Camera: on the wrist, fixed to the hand. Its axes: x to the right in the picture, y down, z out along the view.
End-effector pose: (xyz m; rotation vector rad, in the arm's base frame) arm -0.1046 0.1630 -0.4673 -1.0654 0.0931 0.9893
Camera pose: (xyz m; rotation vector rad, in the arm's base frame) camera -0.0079 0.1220 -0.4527 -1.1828 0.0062 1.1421
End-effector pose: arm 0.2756 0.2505 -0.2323 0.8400 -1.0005 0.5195
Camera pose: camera 0.3781 0.2499 -0.2593 0.6672 -1.1416 0.4886
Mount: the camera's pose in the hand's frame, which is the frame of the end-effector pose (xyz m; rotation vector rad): 0.0235 -0.0841 -0.0601 -0.1649 -0.0729 0.1021
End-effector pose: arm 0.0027 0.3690 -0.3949 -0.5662 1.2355 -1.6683
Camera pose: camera -0.0903 0.3797 -0.3452 -0.6475 1.3342 -1.4576
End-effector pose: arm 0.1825 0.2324 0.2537 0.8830 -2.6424 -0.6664
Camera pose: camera 0.2295 0.1381 0.2653 0.6854 -2.6286 -0.8906
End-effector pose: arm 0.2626 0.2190 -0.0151 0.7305 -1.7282 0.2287
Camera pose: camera 0.3570 0.1756 0.0058 0.5365 -1.8317 0.1288
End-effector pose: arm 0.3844 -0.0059 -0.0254 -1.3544 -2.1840 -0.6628
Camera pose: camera 0.3076 -0.0607 0.0229 -1.5857 -2.1386 -0.7801
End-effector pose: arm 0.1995 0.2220 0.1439 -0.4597 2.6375 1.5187
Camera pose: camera 0.2068 0.1259 0.0997 -0.2767 2.5283 1.7563
